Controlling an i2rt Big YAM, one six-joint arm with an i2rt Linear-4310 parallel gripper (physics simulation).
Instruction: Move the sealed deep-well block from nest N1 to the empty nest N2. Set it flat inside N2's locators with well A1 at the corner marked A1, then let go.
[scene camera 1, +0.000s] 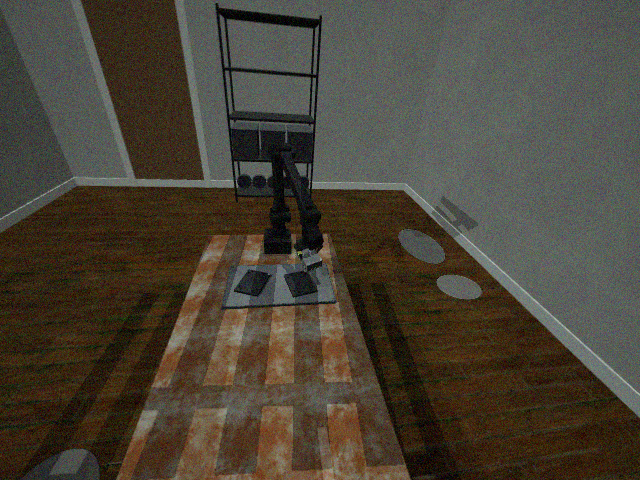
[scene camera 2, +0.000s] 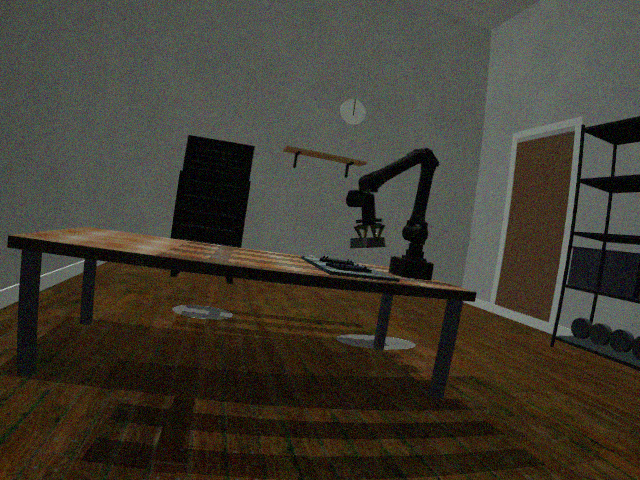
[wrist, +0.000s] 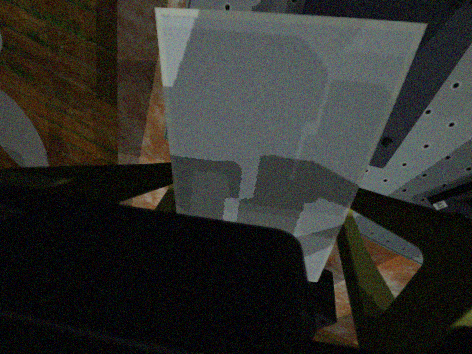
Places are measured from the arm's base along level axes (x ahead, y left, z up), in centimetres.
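Pixels of known places: gripper, fingertip midpoint: (scene camera 1: 308, 256) (scene camera 2: 369, 242) (wrist: 259, 182); arm's base, origin of the base link: (scene camera 1: 278, 234) (scene camera 2: 413, 260).
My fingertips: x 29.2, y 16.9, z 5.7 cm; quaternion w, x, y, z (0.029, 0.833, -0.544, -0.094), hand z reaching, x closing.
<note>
Ahead of a thing's pixels: the offset from my fingertips to its middle. Level surfaces: height alone.
The sealed deep-well block @[dy +0.4, dx +1.0, dz -0.1 cm] (scene camera 1: 311, 259) (scene camera 2: 368, 242) (wrist: 250, 100) is pale grey, with a flat top that fills the middle of the wrist view. My gripper (scene camera 1: 309, 254) (scene camera 2: 368, 236) (wrist: 259, 182) is shut on it and holds it roughly level, well above the base plate. In scene camera 1 it hangs over the back right part of the plate, by the right nest. Two dark nests, the left one @[dy -27.2, dx +6.6, dz -11.6 cm] (scene camera 1: 252, 282) and the right one @[dy -3.8, dx +6.6, dz -11.6 cm] (scene camera 1: 300, 284), lie angled on the plate. I cannot read which is N1 or N2, nor see the A1 marks. The block hides part of a nest in the wrist view.
The grey perforated base plate @[dy -13.7, dx +5.7, dz -13.3 cm] (scene camera 1: 275, 298) (wrist: 422, 130) lies on the striped table @[dz -14.0 cm] (scene camera 1: 279, 351) (scene camera 2: 129, 242). The arm's base (scene camera 1: 277, 241) (scene camera 2: 410, 267) stands just behind the plate. A tall black shelf rack (scene camera 1: 268, 72) stands by the wall behind the arm.
</note>
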